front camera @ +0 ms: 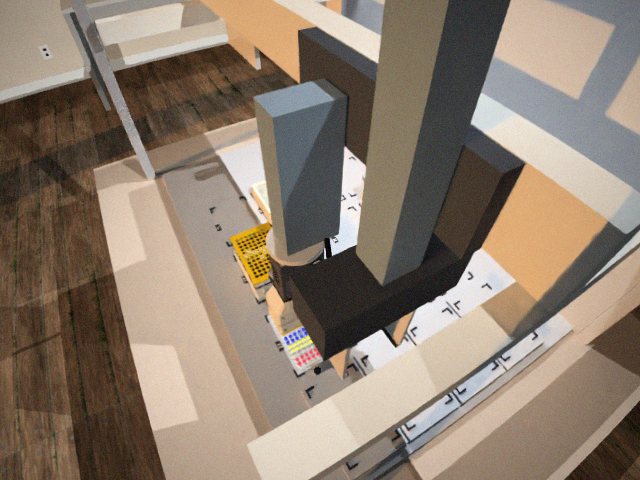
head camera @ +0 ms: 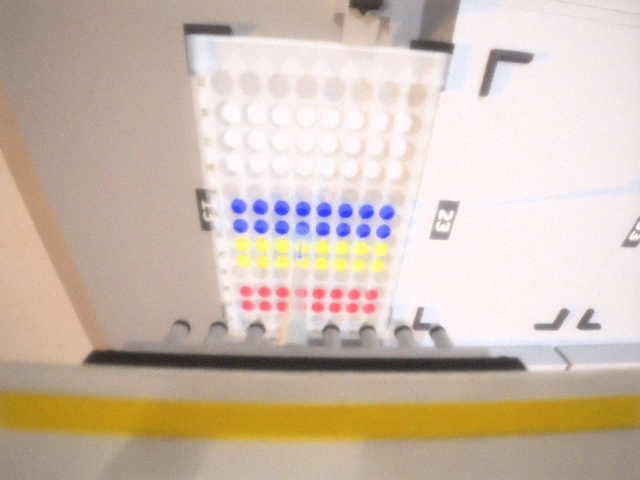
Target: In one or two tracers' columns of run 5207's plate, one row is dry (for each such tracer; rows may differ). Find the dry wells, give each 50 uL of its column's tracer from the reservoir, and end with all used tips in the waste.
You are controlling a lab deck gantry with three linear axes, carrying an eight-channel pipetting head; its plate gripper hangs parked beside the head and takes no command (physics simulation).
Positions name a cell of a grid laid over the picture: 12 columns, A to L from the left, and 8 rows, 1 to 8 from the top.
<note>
In view: a slot label (head camera: I4).
</note>
